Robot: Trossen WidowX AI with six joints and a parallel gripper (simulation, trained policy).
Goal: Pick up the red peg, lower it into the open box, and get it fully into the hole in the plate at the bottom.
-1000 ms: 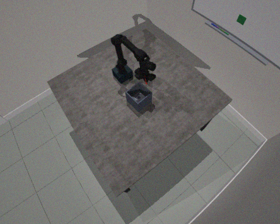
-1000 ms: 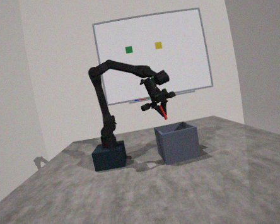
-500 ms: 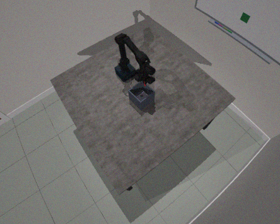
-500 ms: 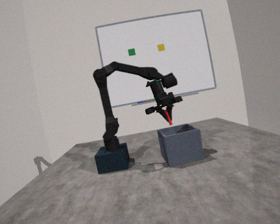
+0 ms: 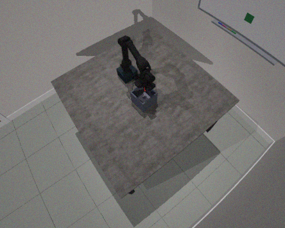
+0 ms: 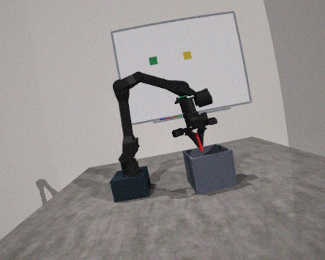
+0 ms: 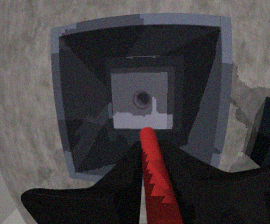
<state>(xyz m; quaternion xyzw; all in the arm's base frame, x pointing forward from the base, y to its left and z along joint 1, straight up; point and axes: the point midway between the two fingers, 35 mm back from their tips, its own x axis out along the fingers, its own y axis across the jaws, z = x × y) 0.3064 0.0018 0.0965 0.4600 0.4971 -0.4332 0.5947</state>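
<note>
Now: the grey plate 10 mm ahead of my gripper tip, 20 mm to the right of it and 110 mm below it. Also, from my gripper tip: red peg (20 mm above).
</note>
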